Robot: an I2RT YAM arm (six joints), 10 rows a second.
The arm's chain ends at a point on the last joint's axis. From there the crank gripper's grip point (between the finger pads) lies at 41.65 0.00 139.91 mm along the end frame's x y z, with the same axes.
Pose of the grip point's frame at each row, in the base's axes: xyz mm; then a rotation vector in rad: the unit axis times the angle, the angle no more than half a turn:
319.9, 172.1, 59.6, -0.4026, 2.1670, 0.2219
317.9, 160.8, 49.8, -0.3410, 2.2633, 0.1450
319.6, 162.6, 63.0, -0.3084, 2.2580, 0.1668
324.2, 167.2, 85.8, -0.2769, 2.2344, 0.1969
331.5, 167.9, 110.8, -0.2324, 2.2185, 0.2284
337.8, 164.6, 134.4, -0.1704, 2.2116, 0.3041
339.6, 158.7, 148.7, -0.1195, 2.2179, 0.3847
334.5, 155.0, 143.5, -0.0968, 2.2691, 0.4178
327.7, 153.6, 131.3, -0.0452, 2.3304, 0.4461
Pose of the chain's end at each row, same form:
237.4, 138.3, 175.2, -0.4026, 2.1670, 0.2219
242.5, 138.9, 172.9, -0.3410, 2.2633, 0.1450
243.4, 138.5, 185.2, -0.3084, 2.2580, 0.1668
245.4, 139.7, 205.5, -0.2769, 2.2344, 0.1969
250.7, 137.3, 228.5, -0.2324, 2.2185, 0.2284
257.1, 126.5, 249.9, -0.1704, 2.2116, 0.3041
261.0, 112.7, 262.8, -0.1195, 2.2179, 0.3847
262.5, 106.3, 260.8, -0.0968, 2.2691, 0.4178
263.0, 103.3, 252.1, -0.0452, 2.3304, 0.4461

